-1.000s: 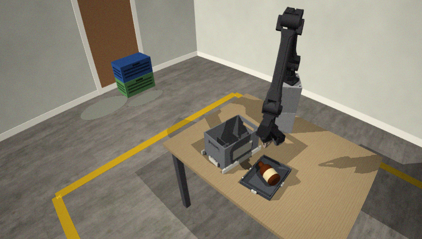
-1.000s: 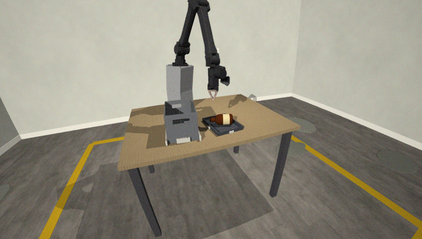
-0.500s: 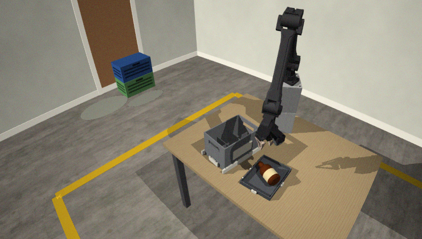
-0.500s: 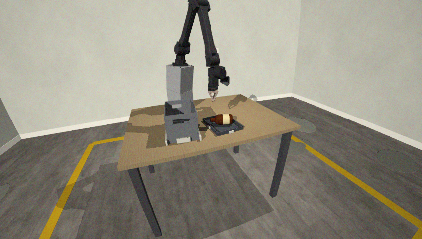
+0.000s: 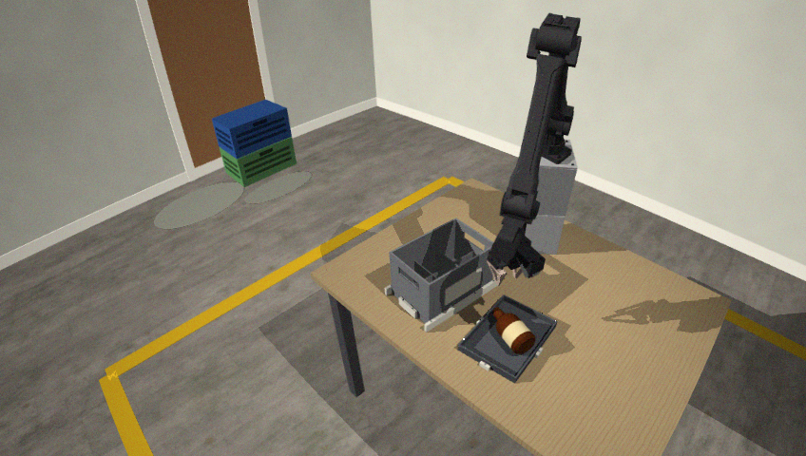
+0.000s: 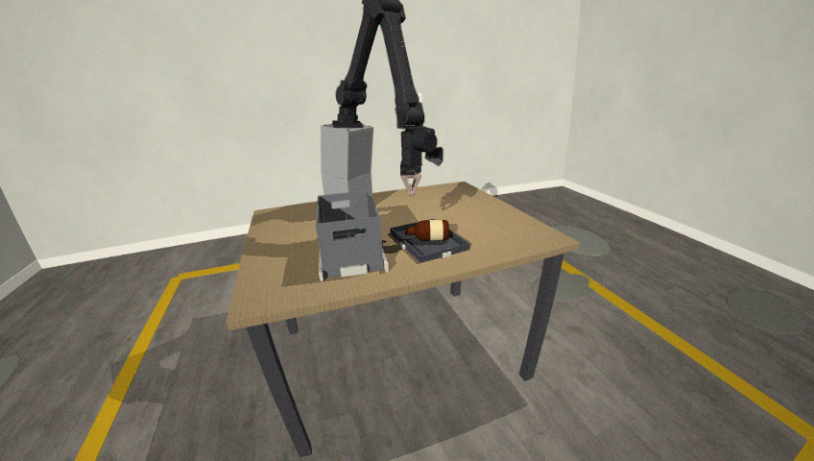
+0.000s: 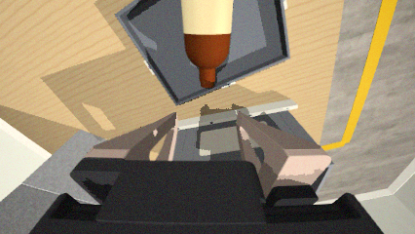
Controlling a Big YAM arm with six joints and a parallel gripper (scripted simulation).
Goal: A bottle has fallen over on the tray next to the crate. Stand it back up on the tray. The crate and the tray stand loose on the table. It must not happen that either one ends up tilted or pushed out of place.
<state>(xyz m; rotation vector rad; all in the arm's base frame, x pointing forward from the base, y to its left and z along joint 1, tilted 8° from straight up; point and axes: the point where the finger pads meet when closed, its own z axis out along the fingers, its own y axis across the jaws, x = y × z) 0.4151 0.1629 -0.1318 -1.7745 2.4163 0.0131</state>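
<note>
Right now the brown bottle is 150 mm below my hand, 50 mm to the left of it and 10 mm ahead of it. Also, from my hand: dark tray (180 mm below, 50 mm to the left, 20 mm ahead); grey crate (230 mm to the right, 110 mm below, 10 mm ahead).
</note>
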